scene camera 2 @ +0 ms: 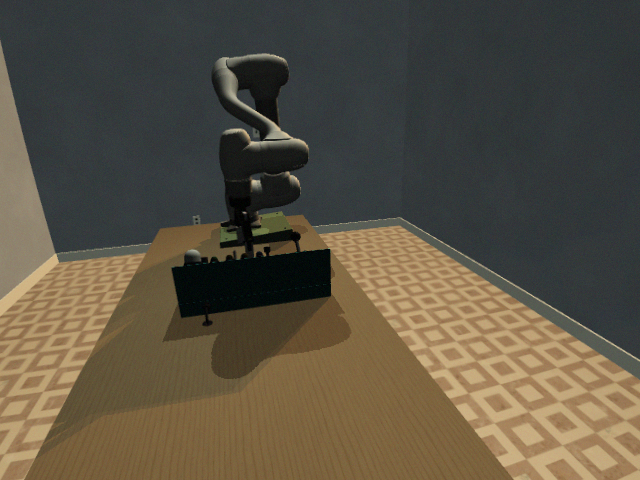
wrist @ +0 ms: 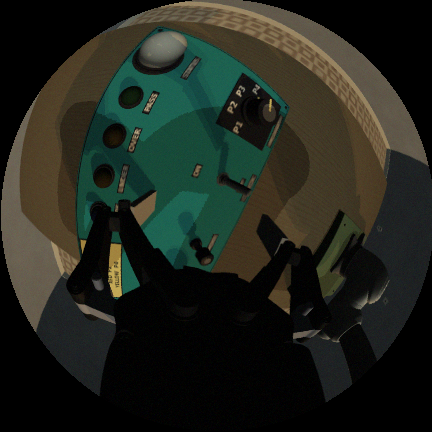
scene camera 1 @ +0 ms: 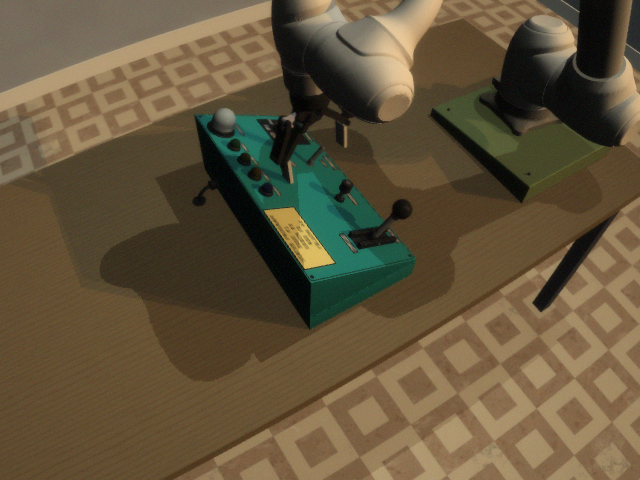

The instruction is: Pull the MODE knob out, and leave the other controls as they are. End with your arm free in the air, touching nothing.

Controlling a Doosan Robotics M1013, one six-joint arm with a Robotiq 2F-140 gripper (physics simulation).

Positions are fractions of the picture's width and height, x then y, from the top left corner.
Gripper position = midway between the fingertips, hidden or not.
Scene:
My gripper shows in scene camera 2 (0.38, 0.52), in the wrist view (0.48, 0.49) and in scene camera 1 (0.49, 0.34).

